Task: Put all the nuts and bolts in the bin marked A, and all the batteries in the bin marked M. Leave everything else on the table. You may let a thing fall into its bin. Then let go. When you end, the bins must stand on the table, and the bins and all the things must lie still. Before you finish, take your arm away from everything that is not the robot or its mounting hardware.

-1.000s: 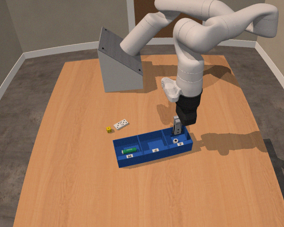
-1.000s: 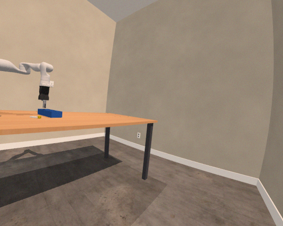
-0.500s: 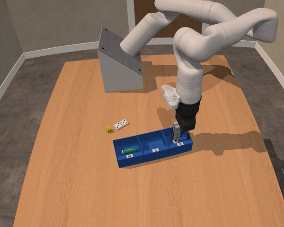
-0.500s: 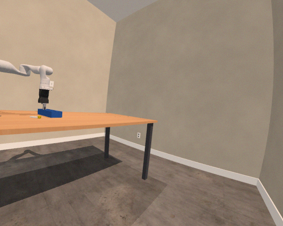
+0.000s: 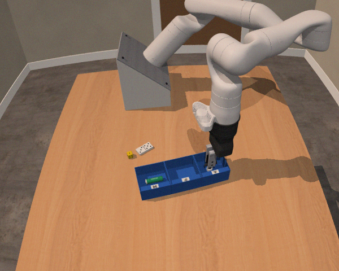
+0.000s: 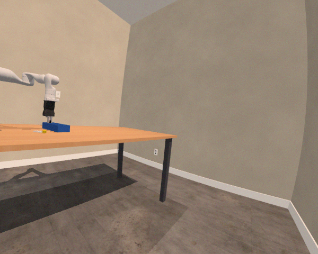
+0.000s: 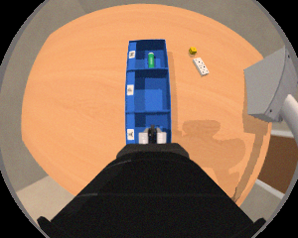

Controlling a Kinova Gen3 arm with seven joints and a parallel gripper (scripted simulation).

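My gripper is now 2 cm above the black bolt and 1 cm to the right of it. Also, from my hand: silver nut 4 cm below; green battery 16 cm to the right, 3 cm below, 2 cm ahead; blue three-compartment bin 8 cm to the right, 2 cm below, 2 cm ahead.
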